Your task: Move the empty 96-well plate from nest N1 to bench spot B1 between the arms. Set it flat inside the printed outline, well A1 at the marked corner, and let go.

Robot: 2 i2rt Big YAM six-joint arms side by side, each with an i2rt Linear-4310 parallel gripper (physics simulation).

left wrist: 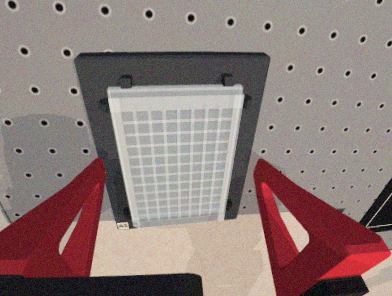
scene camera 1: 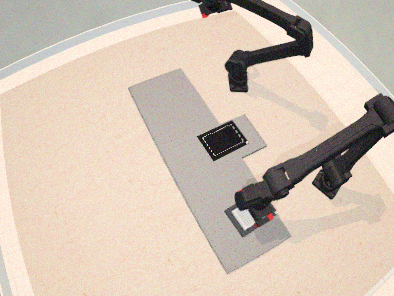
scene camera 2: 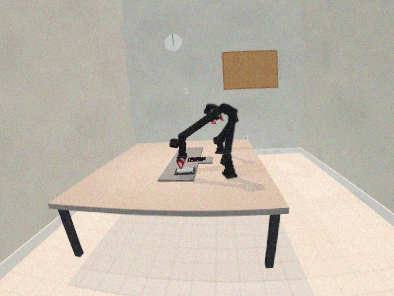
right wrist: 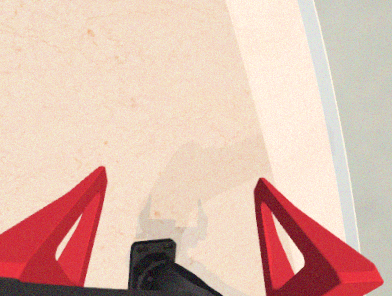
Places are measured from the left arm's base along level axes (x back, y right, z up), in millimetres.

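Pixels of known places: left gripper, between the fingertips: [left wrist: 182, 165] [scene camera 1: 248, 212] [scene camera 2: 181, 166]; right gripper, between the fingertips: [scene camera 1: 218, 10] [scene camera 2: 219, 122] [right wrist: 183, 179]; left arm's base, origin of its link: [scene camera 1: 326, 184] [scene camera 2: 229, 175]; right arm's base, origin of its link: [scene camera 1: 237, 82] [scene camera 2: 220, 152] [right wrist: 150, 270].
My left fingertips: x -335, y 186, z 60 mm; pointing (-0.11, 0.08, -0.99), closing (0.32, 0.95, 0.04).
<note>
Ahead of a thing's pixels: the offset from my left fingertips to its top centre. "pt": to the spot under its first point. Level surfaces: height alone.
The white 96-well plate {dy -8, dx +24, dz -20 mm} [scene camera 1: 243, 219] [scene camera 2: 185, 170] [left wrist: 176, 155] lies flat in the dark nest N1 {dy -7, dx +24, dz -25 mm} [scene camera 1: 245, 232] [left wrist: 175, 67], with the A1 label at the nest's lower left corner in the left wrist view. My left gripper [left wrist: 182, 165] is open above the plate, its fingertips to either side of the plate's long sides and apart from it; in scene camera 2 the left gripper [scene camera 2: 181, 164] is just over the plate. Spot B1 {pt dy +276, dx +178, dz -45 mm} [scene camera 1: 220, 140] is a black patch with a white outline. My right gripper [right wrist: 183, 179] is open and empty, high over the table, far from the plate.
A grey perforated board {dz -47 mm} [scene camera 1: 170, 115] [scene camera 2: 170, 177] carries the nest and B1. The left arm [scene camera 1: 325, 147] reaches low over the board's near end. The right arm [scene camera 1: 272, 50] stands at the top of scene camera 1. The table edge shows in the right wrist view.
</note>
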